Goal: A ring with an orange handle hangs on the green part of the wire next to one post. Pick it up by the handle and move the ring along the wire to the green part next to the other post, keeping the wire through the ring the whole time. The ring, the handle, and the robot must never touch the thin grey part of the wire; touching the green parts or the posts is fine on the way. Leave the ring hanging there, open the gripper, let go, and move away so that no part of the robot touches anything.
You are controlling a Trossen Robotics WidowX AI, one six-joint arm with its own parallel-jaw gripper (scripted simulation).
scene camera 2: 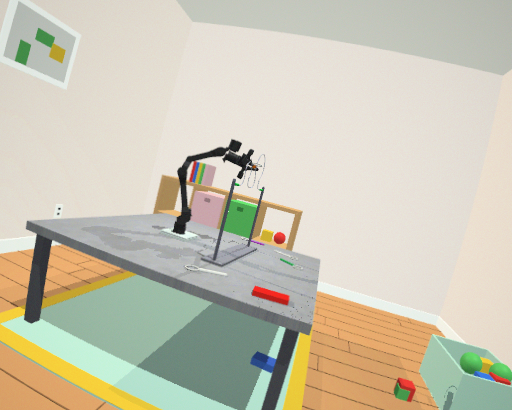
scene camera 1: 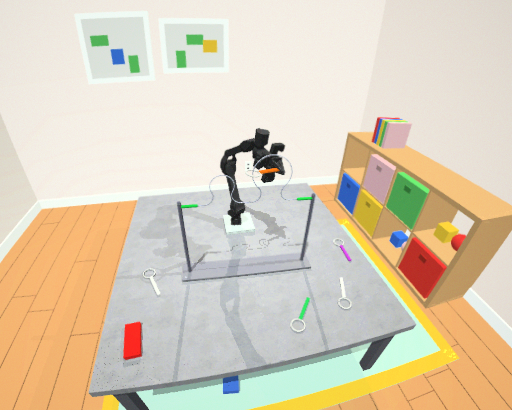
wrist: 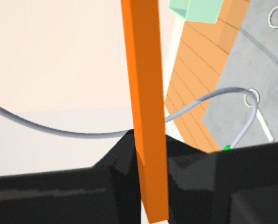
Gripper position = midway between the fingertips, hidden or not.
In view: the gripper (scene camera 1: 284, 174).
The gripper also shows in the wrist view (wrist: 141, 136).
